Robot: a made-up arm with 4 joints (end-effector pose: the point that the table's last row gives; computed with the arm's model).
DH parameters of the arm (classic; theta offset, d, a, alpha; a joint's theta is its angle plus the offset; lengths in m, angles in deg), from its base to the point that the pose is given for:
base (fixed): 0 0.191 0 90
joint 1: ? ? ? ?
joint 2: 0 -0.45 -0.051 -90
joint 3: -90 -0.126 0.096 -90
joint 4: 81.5 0 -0.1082 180
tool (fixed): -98.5 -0.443 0 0
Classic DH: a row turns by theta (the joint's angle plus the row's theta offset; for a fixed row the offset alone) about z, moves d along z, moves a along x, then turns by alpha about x.
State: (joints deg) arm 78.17 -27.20 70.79 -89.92
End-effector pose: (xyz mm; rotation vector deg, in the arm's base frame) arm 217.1 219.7 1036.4 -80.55 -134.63 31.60
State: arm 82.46 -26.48 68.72 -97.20
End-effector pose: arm 164.4 239.5 1042.6 -92.19 -131.47 33.08
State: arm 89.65 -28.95 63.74 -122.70
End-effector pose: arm 77.0 304.1 1031.4 -123.33 -115.59 38.63
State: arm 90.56 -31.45 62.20 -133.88
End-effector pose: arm 65.8 330.6 1019.6 -134.06 -107.59 41.49
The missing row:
joint 1: -90 -0.055 0.029 90
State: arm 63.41 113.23 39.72 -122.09
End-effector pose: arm 405.4 -296.8 796.0 -116.63 76.43 32.65
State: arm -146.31 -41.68 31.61 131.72
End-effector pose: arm -558.9 475.3 85.8 119.89 -54.92 101.48
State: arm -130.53 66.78 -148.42 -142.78
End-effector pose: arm -207.1 557.0 31.9 -56.99 -115.15 105.19
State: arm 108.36 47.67 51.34 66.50
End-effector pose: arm 99.9 -174.0 939.2 34.77 -167.50 -44.13
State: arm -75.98 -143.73 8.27 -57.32
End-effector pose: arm 446.6 218.1 -229.7 95.87 -25.40 -59.48
